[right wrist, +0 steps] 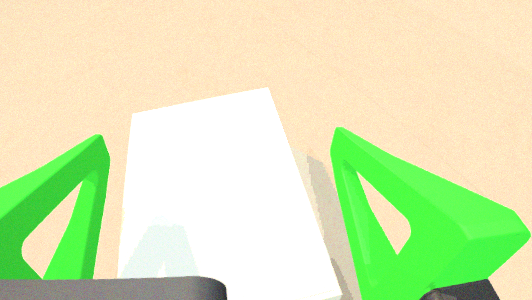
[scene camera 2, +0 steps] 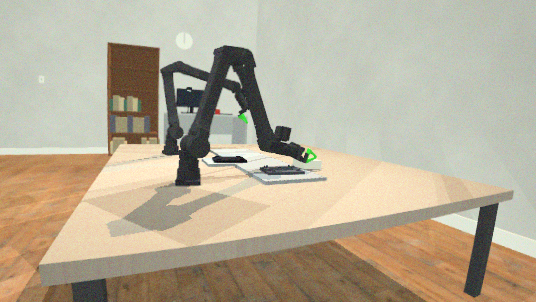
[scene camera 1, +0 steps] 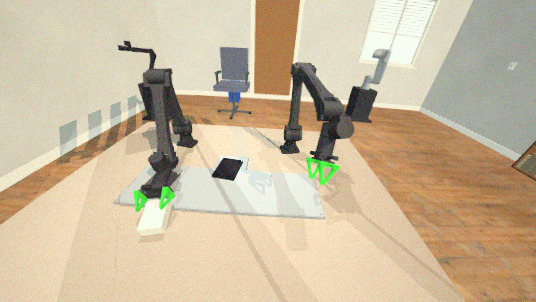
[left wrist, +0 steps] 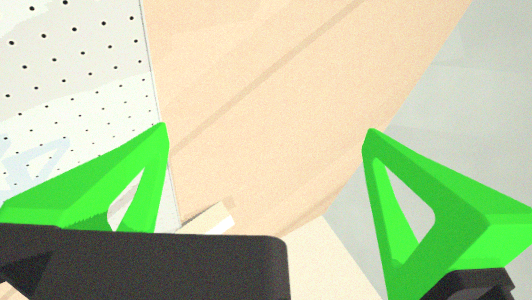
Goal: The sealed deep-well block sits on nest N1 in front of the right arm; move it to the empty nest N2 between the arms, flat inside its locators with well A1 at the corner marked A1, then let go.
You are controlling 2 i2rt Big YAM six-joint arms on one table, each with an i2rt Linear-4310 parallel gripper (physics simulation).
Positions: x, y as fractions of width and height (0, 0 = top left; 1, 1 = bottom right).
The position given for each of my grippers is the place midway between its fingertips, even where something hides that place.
Note:
My left gripper (scene camera 1: 0.59, 0.60) is open, holding nothing. My right gripper (scene camera 1: 0.28, 0.70) is open and holds nothing. Also in view: a white block (scene camera 1: 0.29, 0.73).
The white block is seen too in the right wrist view (right wrist: 0.40, 0.63) and in the left wrist view (left wrist: 0.41, 0.73). My left gripper shows as well in the left wrist view (left wrist: 0.50, 0.45). My right gripper is seen too in the right wrist view (right wrist: 0.42, 0.47).

